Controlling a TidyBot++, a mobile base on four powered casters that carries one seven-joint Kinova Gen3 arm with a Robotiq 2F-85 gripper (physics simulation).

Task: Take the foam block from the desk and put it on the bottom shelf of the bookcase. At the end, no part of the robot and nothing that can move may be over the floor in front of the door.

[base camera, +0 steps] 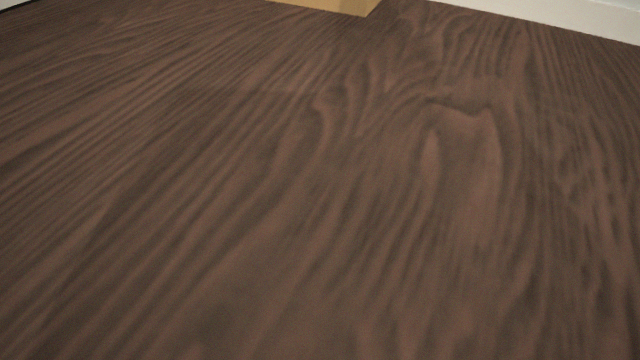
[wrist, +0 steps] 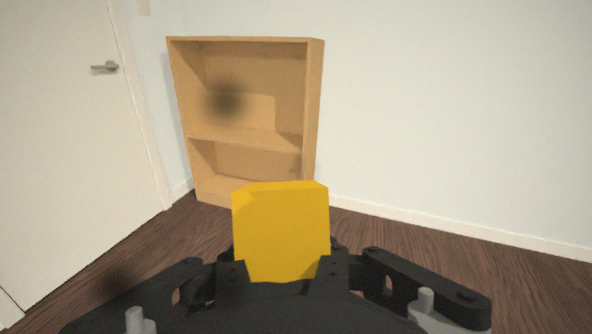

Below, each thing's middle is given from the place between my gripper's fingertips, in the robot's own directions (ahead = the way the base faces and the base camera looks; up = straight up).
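The yellow foam block (wrist: 281, 229) is sitting 1 cm above my hand and 3 cm behind it.
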